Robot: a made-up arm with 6 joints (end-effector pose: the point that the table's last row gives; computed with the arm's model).
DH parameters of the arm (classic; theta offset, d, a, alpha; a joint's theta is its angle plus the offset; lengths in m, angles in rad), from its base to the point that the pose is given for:
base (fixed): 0.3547 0 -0.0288 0
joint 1: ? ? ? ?
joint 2: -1.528 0 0.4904 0
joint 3: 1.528 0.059 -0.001 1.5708
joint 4: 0 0.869 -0.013 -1.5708
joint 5: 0 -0.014 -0.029 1.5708
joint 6: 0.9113 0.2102 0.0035 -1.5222
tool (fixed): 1.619 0.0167 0 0
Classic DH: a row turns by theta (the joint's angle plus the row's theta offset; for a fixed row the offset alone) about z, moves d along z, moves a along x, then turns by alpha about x.
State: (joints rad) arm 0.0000 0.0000 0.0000 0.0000 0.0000 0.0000
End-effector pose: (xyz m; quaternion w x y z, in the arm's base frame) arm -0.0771 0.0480 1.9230 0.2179 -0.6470 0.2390 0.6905
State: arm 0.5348 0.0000 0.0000 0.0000 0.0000 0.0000
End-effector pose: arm -0.0996 0.0144 1.9230 0.0277 -0.6871 0.0596 0.7235
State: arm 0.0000 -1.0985 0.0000 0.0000 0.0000 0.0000
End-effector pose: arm -1.4571 0.0480 1.0378 0.3106 -0.9123 0.0901 0.2512
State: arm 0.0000 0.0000 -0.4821 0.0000 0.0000 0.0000
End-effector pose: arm -0.5716 0.0480 1.7748 0.2686 -0.7931 0.1801 0.5161
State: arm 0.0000 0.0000 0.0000 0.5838 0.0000 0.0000
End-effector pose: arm -0.0677 0.0189 1.9230 0.0100 -0.6884 0.0427 0.7240
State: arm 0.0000 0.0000 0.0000 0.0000 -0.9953 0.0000
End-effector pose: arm -0.2358 0.0480 1.7932 0.3055 -0.8981 0.1060 0.2979
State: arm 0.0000 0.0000 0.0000 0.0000 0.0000 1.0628
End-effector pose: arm -0.0827 0.0317 1.9230 0.1621 0.6789 0.1218 -0.7057
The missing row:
joint 1: -0.3547 0.353 -0.017 -1.5708
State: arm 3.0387 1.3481 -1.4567 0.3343 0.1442 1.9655
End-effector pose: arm -0.3665 -0.0003 1.5164 0.5272 -0.4637 0.4880 0.5186
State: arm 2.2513 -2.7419 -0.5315 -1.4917 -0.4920 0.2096
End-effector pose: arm -0.1420 -0.1991 -1.1139 0.7459 0.3816 -0.4350 0.3297
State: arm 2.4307 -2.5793 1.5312 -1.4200 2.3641 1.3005
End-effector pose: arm 0.7595 -0.5434 0.3267 0.4192 -0.6101 0.4612 -0.4892
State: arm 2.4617 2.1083 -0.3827 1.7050 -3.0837 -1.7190
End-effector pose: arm -0.8681 0.6069 -0.0226 0.2941 0.1085 0.4445 0.8392
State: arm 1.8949 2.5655 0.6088 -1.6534 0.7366 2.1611
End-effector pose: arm -0.0630 0.2289 -1.1180 0.4054 -0.1699 -0.7270 -0.5275
